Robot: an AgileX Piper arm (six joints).
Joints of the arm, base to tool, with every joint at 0 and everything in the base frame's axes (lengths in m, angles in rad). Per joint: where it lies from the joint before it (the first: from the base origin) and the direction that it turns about. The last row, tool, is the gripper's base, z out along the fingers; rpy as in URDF.
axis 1: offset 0 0 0.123 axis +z
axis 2: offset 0 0 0 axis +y
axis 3: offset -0.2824 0 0.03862 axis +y
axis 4: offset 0.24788 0 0.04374 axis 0.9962 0 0.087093
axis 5: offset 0 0 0 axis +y
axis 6: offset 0.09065 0 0.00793 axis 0.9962 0 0.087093
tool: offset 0 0 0 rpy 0 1.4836 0
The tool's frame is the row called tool.
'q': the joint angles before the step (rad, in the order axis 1, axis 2, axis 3, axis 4, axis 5, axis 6). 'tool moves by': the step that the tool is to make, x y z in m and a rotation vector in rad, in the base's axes. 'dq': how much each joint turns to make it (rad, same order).
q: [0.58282, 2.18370, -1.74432, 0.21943, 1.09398, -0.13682]
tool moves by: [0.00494, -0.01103, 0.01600, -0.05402, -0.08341, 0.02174]
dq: [-0.00957, -0.03598, -0.00439, -0.09606, 0.00000, 0.00000]
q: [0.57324, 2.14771, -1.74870, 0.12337, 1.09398, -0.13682]
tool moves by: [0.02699, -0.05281, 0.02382, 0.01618, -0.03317, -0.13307]
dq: [-0.13281, -0.04380, -0.01801, -0.00372, 0.02471, 0.00428]
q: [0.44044, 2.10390, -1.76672, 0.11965, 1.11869, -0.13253]
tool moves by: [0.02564, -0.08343, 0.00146, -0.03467, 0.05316, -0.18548]
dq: [-0.19553, -0.00209, -0.00672, -0.01753, 0.07068, 0.00190]
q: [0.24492, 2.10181, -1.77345, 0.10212, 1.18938, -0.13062]
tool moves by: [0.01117, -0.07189, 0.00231, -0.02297, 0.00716, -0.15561]
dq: [-0.16248, -0.00526, -0.00151, -0.02248, 0.01764, -0.00001]
